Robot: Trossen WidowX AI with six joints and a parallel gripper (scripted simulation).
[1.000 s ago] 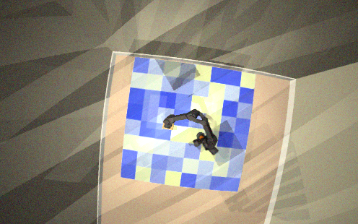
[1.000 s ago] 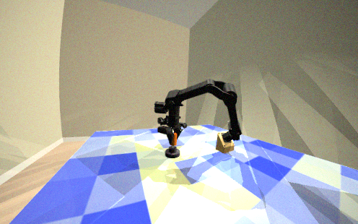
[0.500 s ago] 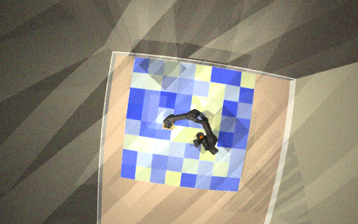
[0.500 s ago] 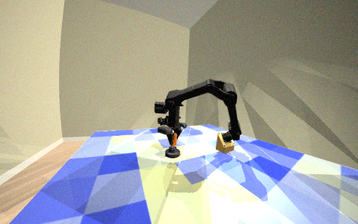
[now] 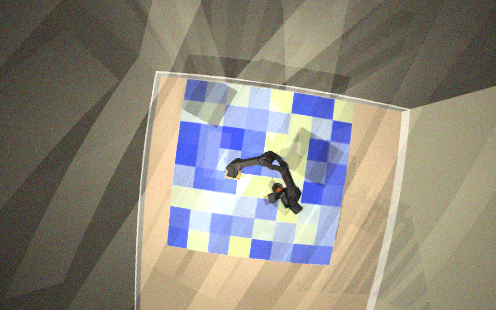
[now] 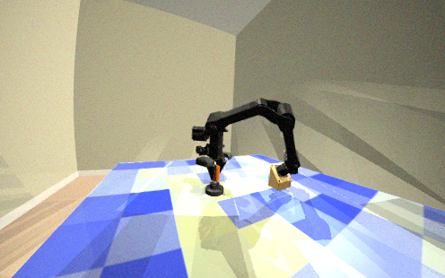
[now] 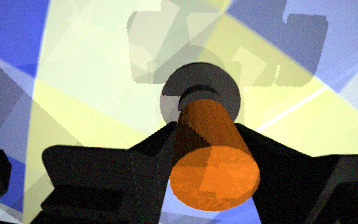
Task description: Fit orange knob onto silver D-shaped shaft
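The orange knob lies 3 cm above my gripper tip. The rest, counted from my gripper tip: round dark pedestal (4 cm below).
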